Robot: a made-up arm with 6 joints. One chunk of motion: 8 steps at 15 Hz.
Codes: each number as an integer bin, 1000 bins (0 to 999) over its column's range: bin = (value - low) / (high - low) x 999, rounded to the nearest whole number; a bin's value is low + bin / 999 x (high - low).
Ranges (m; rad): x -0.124..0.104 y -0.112..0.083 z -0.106..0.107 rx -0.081..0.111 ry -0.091..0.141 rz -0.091..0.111
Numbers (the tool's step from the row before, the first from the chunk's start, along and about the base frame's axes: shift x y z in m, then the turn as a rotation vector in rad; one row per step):
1: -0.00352 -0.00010 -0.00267 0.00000 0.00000 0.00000
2: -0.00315 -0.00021 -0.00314 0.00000 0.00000 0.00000
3: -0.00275 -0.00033 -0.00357 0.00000 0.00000 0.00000
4: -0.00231 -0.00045 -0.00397 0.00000 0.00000 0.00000
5: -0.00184 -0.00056 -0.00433 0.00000 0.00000 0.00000
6: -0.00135 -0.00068 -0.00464 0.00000 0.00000 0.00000
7: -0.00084 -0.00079 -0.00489 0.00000 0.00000 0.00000
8: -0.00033 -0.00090 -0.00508 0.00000 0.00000 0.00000
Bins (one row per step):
1: 528 573 485 421 392 450
2: 530 573 482 421 392 450
3: 531 572 480 421 392 450
4: 533 571 479 421 392 450
5: 535 571 477 421 392 450
6: 537 570 475 421 392 450
7: 540 570 474 421 392 450
8: 542 569 473 421 392 450

